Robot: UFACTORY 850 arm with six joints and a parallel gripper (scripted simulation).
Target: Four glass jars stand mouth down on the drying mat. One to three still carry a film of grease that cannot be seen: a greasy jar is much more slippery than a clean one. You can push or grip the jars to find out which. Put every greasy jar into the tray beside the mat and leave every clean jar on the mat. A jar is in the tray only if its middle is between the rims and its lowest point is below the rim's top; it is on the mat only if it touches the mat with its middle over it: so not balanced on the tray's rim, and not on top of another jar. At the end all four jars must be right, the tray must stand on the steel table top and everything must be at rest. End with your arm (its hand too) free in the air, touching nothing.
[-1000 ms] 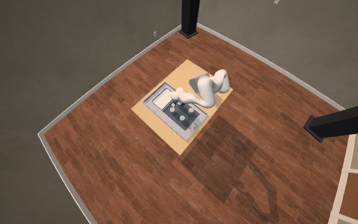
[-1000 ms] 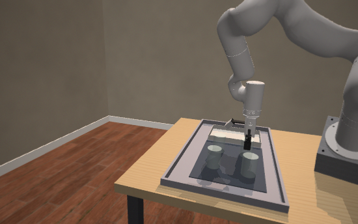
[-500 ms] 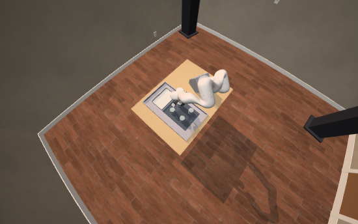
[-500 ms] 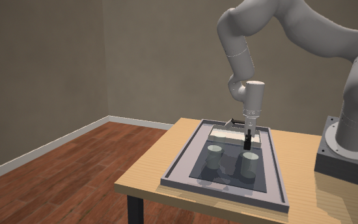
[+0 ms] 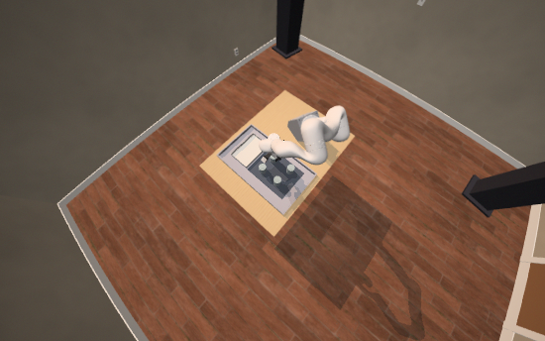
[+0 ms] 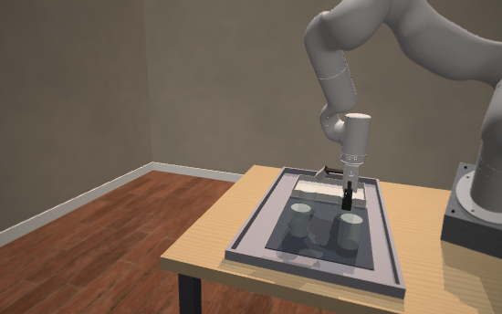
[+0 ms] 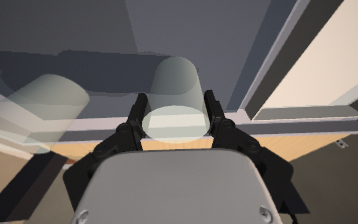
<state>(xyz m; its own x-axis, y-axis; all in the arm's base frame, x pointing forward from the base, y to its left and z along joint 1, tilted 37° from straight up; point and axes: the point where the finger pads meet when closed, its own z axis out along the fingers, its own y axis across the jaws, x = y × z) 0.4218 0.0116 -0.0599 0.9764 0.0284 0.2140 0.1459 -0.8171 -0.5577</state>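
The cream tray is 220 mm to the right of my hand, 100 mm ahead of it and 60 mm below it. Round my hand: dark drying mat 100 mm to the left, 60 mm below, 60 mm ahead.
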